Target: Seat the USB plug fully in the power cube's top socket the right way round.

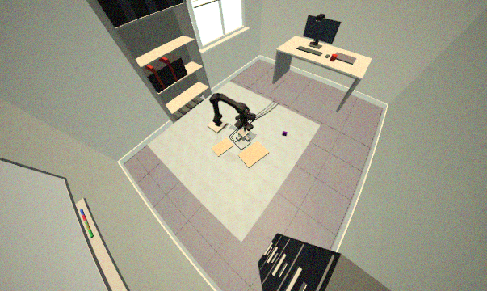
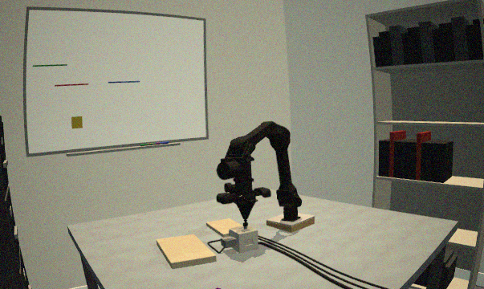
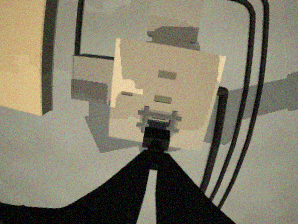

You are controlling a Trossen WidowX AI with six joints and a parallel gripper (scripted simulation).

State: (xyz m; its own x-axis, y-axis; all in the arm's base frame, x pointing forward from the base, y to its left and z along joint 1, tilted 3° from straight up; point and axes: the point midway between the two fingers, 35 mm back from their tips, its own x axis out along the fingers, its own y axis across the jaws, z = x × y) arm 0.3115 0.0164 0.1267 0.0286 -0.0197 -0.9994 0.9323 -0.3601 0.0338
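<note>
Right now the dark USB plug is 20 mm below my gripper tip. Round my gripper tip: purple cube: 340 mm ahead, 190 mm to the left, 100 mm below.
</note>
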